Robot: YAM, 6 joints.
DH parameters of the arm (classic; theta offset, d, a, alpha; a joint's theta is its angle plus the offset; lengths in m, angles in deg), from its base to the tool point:
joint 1: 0 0.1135 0.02 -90
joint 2: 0 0 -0.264 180
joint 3: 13.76 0 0.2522 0
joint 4: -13.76 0 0.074 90
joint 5: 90 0 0 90
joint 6: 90 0.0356 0 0
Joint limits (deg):
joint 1: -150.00..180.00
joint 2: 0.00..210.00
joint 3: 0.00..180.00
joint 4: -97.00..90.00
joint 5: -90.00..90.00
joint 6: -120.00..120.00
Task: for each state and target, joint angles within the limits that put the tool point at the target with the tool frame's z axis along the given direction. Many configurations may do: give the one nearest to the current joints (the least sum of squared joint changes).
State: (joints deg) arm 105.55 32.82 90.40 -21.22 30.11 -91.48
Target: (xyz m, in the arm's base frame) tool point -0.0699 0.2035 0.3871 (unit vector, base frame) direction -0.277 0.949 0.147
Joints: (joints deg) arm 109.48 52.49 49.71 11.25 3.18 -91.48
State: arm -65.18 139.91 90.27 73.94 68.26 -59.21
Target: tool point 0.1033 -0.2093 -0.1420 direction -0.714 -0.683 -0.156
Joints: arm -55.17 173.37 44.08 83.70 77.39 -59.21
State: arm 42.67 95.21 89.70 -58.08 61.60 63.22
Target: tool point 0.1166 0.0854 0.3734 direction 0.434 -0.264 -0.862
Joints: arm 43.14 64.86 80.73 -96.89 29.28 63.22
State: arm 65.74 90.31 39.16 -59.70 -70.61 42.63
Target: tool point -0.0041 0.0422 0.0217 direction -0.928 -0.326 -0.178
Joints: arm 61.72 140.69 15.71 -41.26 -41.53 42.63
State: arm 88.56 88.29 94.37 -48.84 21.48 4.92
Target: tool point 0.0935 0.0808 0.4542 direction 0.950 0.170 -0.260
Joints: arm 51.40 48.72 79.38 -50.38 39.55 4.92
